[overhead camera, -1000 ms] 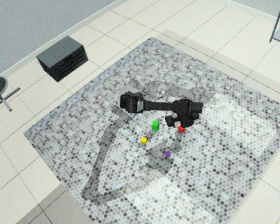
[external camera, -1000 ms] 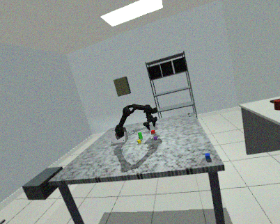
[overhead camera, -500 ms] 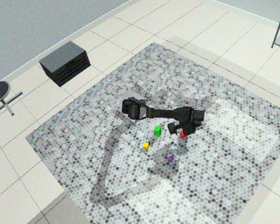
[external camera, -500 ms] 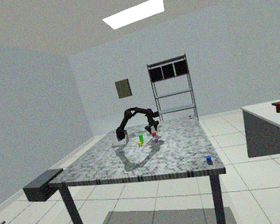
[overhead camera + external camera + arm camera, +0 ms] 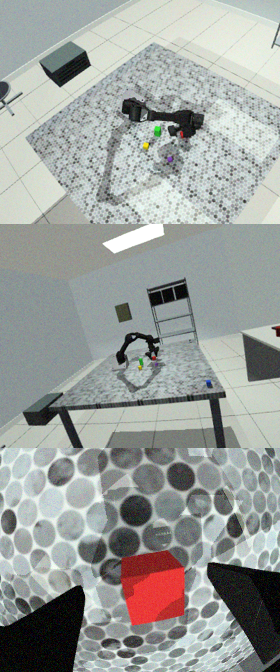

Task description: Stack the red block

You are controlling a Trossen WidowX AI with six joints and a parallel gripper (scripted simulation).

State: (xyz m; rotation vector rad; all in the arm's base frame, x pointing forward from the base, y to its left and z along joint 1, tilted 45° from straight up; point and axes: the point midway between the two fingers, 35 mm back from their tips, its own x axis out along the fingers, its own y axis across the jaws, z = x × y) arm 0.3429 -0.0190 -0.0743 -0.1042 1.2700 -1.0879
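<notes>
Right now my gripper tip is 1 cm below the red block. Also, from my gripper tip: blue block: 37 cm ahead, 67 cm to the right; then yellow block: 14 cm behind, 19 cm to the right; then purple block: 3 cm ahead, 18 cm to the right.
</notes>
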